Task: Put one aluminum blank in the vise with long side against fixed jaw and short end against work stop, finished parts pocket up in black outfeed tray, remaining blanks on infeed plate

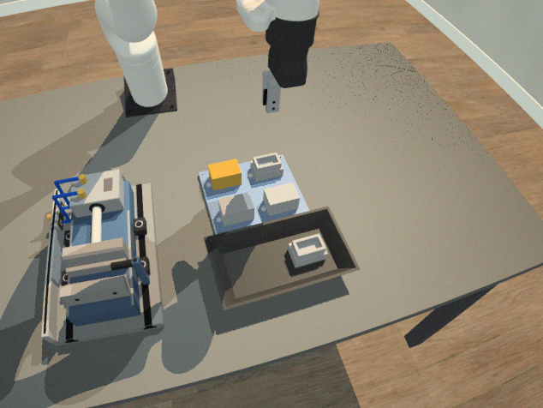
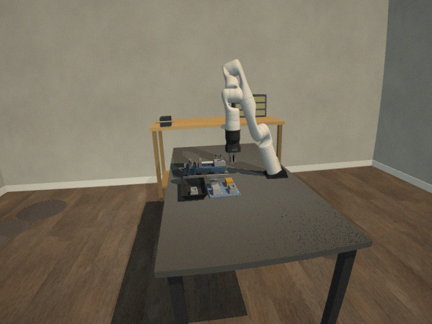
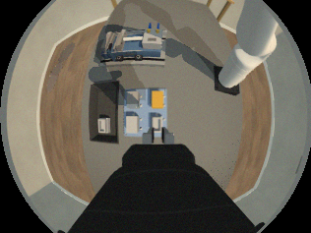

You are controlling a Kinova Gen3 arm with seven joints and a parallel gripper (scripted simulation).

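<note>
Now: the yellow brass blank 90 mm to the right of my hand and 170 mm below it. From my hand the other things lie so: plain gray blank: 90 mm ahead, 90 mm to the right, 170 mm below; vise: 130 mm ahead, 340 mm to the right, 160 mm below.
</note>
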